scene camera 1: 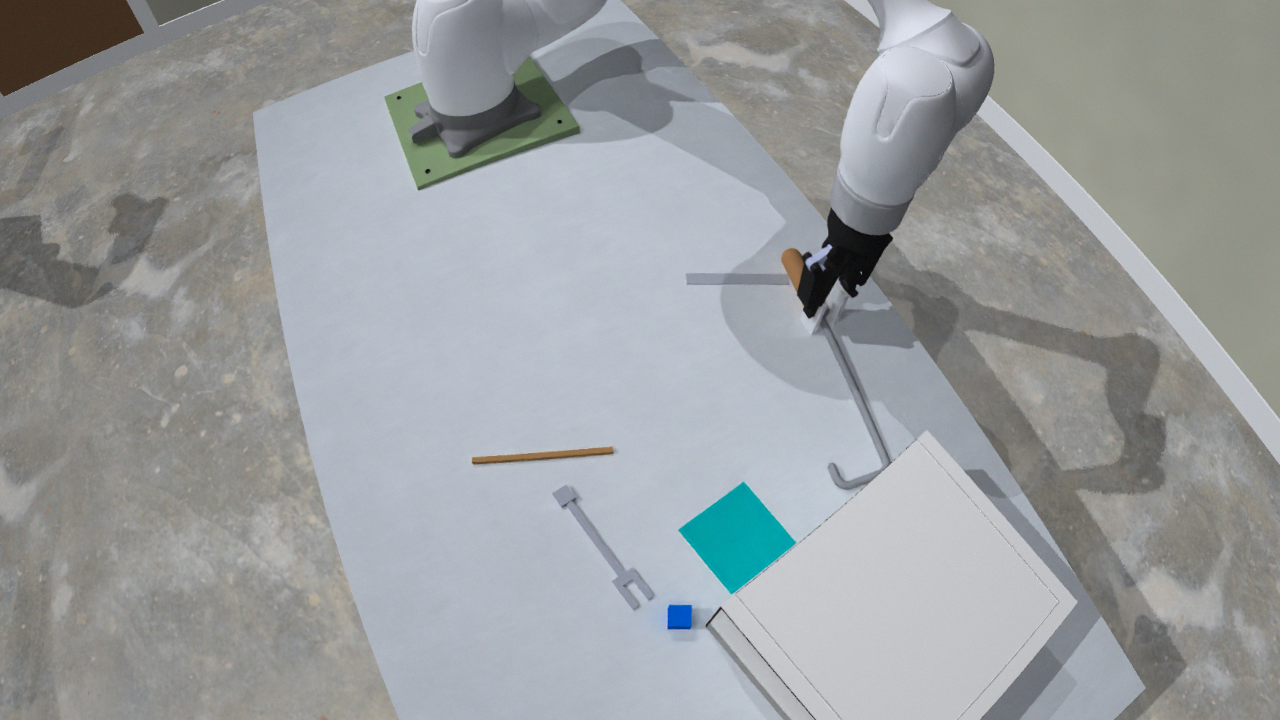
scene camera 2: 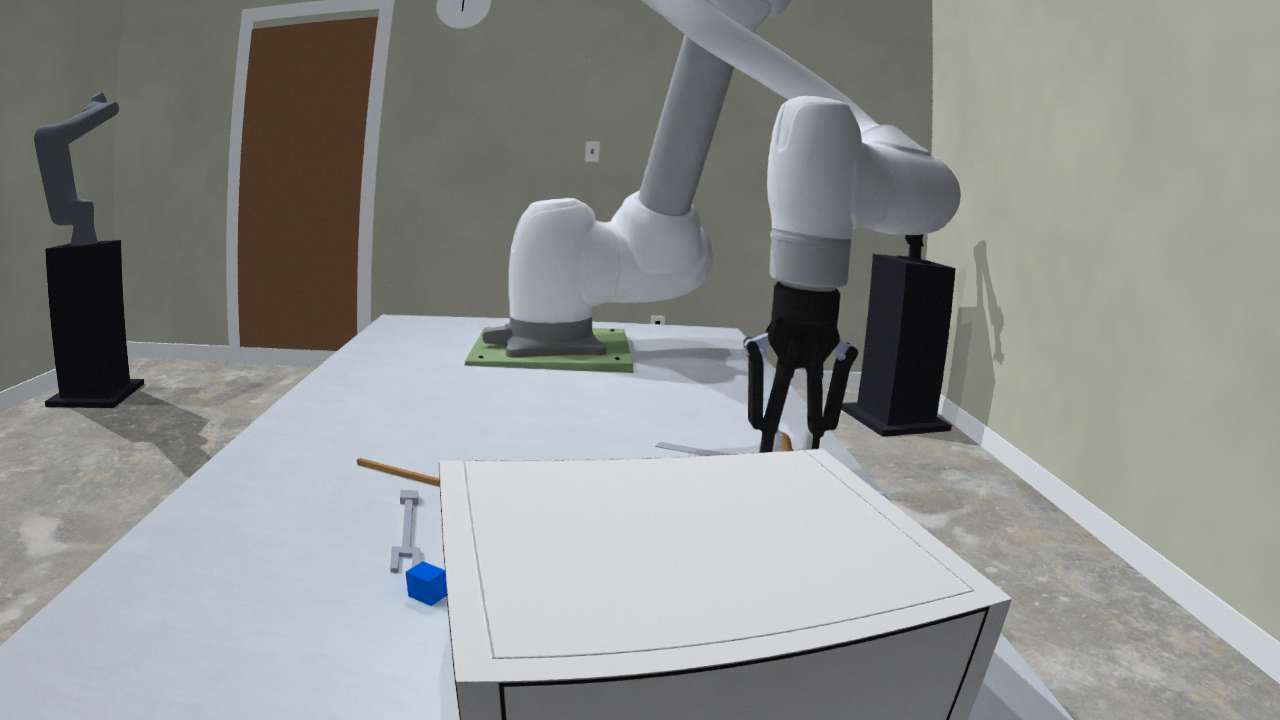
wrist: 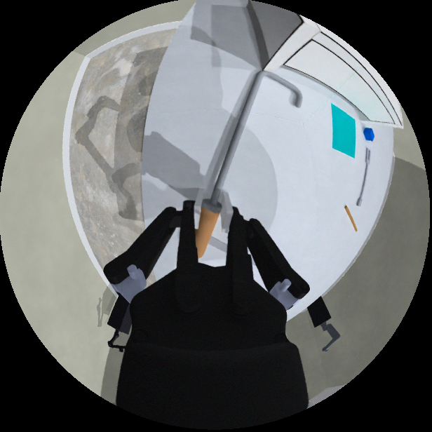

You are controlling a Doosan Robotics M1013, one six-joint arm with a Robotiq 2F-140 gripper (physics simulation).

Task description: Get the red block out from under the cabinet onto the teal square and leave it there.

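Places are measured from the arm's base along level axes (x right, y ahead, z up), in metres.
Pixels of known places: gripper, between the fingertips: (scene camera 1: 818, 321); arm's base, origin of its link: (scene camera 1: 476, 112) (scene camera 2: 550, 344).
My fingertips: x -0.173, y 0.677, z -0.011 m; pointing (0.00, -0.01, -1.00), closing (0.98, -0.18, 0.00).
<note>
For each thing: its top centre in the pictures, then the offset to it from my fingertips. "spot": a spot on its surface instead.
- white cabinet, centre of its top: (scene camera 2: 698, 536) (scene camera 1: 917, 607) dx +0.237, dy +0.360, dz +0.135 m
- teal square, a spot on its surface: (scene camera 1: 738, 537) spot: dx +0.291, dy +0.166, dz +0.000 m
- blue block, centre of its top: (scene camera 2: 425, 571) (scene camera 1: 680, 615) dx +0.408, dy +0.201, dz +0.024 m
- grey forked tool, centre of its top: (scene camera 2: 406, 524) (scene camera 1: 600, 544) dx +0.427, dy +0.077, dz +0.007 m
- thin wooden stick, centre of its top: (scene camera 2: 416, 473) (scene camera 1: 541, 454) dx +0.419, dy -0.058, dz +0.006 m
- flat grey bar, centre of its top: (scene camera 2: 713, 453) (scene camera 1: 738, 278) dx +0.046, dy -0.122, dz +0.000 m
My gripper (scene camera 1: 818, 313) (wrist: 211, 198) is shut on the orange-brown handle of a grey hook tool (scene camera 1: 857, 389) (wrist: 235, 137). In scene view 2 the fingertips are hidden behind the white cabinet (scene camera 1: 904, 600) (scene camera 2: 716, 555) (wrist: 292, 42). The rod runs from the fingers to the cabinet's near corner. Its bend appears right at the cabinet's edge in scene view 1, and the short upturned end lies outside, towards the teal square's side. Whether it touches the cabinet I cannot tell. The teal square (scene camera 1: 738, 537) (wrist: 344, 131) lies beside the cabinet. The red block does not show in any view.
A blue block (scene camera 1: 679, 617) (scene camera 2: 426, 582) (wrist: 369, 134) sits beside the cabinet. A grey forked tool (scene camera 1: 595, 537) (scene camera 2: 408, 528) and a thin wooden stick (scene camera 1: 542, 455) (scene camera 2: 398, 471) (wrist: 351, 218) lie farther out. A flat grey bar (scene camera 1: 733, 279) (scene camera 2: 689, 448) lies near the gripper.
</note>
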